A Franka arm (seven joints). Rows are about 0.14 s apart.
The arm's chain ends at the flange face. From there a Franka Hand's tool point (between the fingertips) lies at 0.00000 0.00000 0.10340 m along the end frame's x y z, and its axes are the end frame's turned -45 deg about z.
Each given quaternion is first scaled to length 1.
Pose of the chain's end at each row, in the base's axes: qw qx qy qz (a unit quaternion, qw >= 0); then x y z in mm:
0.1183 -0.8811 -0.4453 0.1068 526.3 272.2 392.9
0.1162 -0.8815 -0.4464 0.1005 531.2 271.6 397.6
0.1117 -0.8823 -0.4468 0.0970 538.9 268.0 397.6
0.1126 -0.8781 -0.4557 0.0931 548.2 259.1 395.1
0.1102 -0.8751 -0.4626 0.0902 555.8 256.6 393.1
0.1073 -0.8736 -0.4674 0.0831 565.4 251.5 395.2
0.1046 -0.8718 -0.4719 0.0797 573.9 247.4 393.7
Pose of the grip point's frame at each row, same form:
0.1502 -0.6436 -0.7486 0.0534 495.9 283.9 294.8
0.1458 -0.6436 -0.7498 0.0484 502.1 283.5 299.1
0.1403 -0.6442 -0.7504 0.0469 510.9 279.4 298.7
0.1397 -0.6368 -0.7570 0.0429 520.7 270.8 296.1
0.1363 -0.6314 -0.7622 0.0412 528.9 267.9 293.9
0.1309 -0.6282 -0.7661 0.0357 540.0 262.9 295.6
0.1271 -0.6248 -0.7696 0.0336 549.3 258.5 293.9

